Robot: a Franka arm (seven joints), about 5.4 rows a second.
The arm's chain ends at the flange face. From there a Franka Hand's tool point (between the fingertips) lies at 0.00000 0.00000 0.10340 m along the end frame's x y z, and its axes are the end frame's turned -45 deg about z.
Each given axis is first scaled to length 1.
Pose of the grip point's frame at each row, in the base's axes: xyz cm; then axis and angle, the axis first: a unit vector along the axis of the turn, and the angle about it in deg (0 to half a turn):
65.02, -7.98, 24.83, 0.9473, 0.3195, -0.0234, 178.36
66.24, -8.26, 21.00, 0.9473, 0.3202, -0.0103, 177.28
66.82, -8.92, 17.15, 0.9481, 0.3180, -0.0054, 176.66
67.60, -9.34, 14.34, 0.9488, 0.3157, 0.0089, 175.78
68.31, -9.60, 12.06, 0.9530, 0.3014, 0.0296, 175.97
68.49, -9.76, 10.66, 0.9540, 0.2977, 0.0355, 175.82
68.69, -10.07, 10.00, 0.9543, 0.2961, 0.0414, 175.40
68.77, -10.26, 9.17, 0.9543, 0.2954, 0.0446, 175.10
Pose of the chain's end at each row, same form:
65.38, -7.55, 35.15, 0.9976, -0.0673, -0.0161, 177.46
66.28, -7.73, 31.33, 0.9978, -0.0667, -0.0004, 177.04
66.73, -8.31, 27.47, 0.9976, -0.0690, 0.0062, 176.68
67.19, -8.68, 24.65, 0.9972, -0.0714, 0.0223, 176.49
67.51, -9.09, 22.36, 0.9954, -0.0862, 0.0408, 177.57
67.57, -9.26, 20.95, 0.9948, -0.0900, 0.0467, 177.69
67.63, -9.53, 20.27, 0.9944, -0.0916, 0.0536, 177.57
67.63, -9.69, 19.43, 0.9941, -0.0922, 0.0575, 177.43

